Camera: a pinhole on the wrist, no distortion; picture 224 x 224 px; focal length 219.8 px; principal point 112.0 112.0 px. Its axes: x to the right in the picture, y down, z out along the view. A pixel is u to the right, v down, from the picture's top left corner.
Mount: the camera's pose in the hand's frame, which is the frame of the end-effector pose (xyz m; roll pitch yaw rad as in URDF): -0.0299 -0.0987 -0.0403 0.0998 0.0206 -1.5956
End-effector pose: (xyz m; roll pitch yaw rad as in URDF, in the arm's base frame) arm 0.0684 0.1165 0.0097 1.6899 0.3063 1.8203
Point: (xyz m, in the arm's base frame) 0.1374 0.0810 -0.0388
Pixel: 15 122
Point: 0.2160 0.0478 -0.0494
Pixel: 76 71
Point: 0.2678 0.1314 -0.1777
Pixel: 163 182
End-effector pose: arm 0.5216 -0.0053 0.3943 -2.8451 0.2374 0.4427
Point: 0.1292 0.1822 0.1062
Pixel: 165 59
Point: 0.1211 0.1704 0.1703
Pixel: 179 35
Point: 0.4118 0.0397 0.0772
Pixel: 42 148
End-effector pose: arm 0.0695 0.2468 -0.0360 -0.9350 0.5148 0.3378
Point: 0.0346 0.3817 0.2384
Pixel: 121 66
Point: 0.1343 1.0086 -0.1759
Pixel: outside the picture
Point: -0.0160 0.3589 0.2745
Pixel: 126 20
